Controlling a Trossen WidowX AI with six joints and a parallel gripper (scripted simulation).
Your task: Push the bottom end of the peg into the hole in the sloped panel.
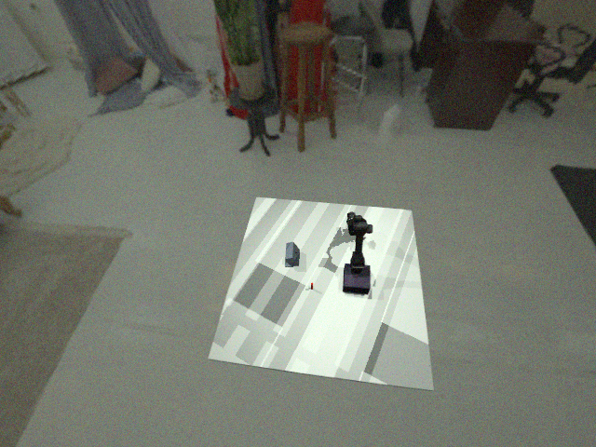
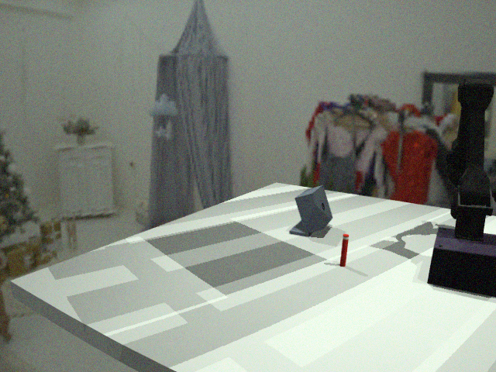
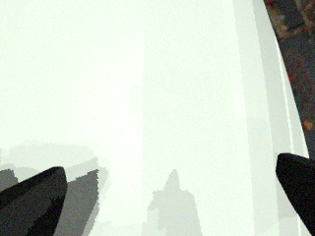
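Now: the red peg 37 cm ahead of my gripper tip, 45 cm to the left of it and 1 cm below it. Also, from my gripper tip: sloped panel (53 cm ahead, 24 cm to the left).
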